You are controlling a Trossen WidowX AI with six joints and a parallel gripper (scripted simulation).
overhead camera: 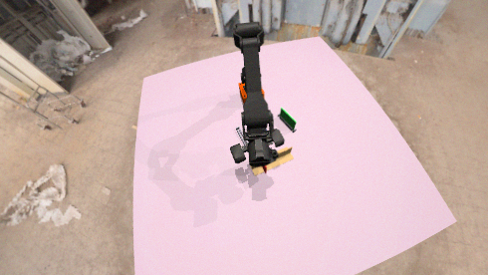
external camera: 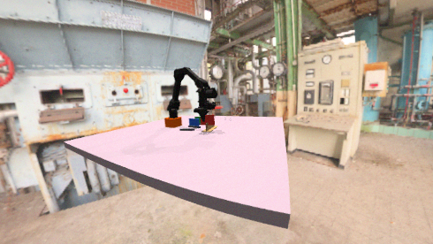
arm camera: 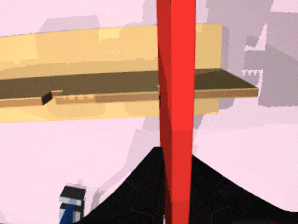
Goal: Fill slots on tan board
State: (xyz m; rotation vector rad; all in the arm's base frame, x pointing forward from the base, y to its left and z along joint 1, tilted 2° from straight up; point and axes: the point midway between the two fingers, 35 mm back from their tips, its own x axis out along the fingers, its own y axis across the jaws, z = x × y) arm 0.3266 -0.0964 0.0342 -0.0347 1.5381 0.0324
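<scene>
The red board is 30 mm ahead of my gripper tip. Also, from my gripper tip: blue board (120 mm behind, 80 mm to the left, 40 mm below); then tan board (20 mm ahead, 50 mm to the left, 30 mm below); then green board (120 mm behind, 190 mm to the left, 40 mm below).
</scene>
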